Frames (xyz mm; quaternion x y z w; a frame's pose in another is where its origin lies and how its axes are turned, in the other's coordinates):
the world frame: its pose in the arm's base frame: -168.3 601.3 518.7 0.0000 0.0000 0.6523 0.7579
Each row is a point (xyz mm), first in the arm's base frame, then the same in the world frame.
Working: the arm's base frame: its pose in the world frame: -569.5 -256.0 -518.7 0.0000 0.0000 -0.6523 0.7579

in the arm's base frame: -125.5 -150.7 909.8
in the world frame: -737.2 -154.3 391.1
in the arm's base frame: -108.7 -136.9 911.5
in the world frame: -721.1 -168.9 392.8
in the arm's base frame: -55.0 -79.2 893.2
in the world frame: -656.0 -213.4 374.5
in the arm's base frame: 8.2 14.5 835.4
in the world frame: -554.0 -261.9 316.7
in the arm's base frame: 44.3 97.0 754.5
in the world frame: -467.0 -285.3 235.8
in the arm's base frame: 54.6 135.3 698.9
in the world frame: -427.6 -289.8 180.2
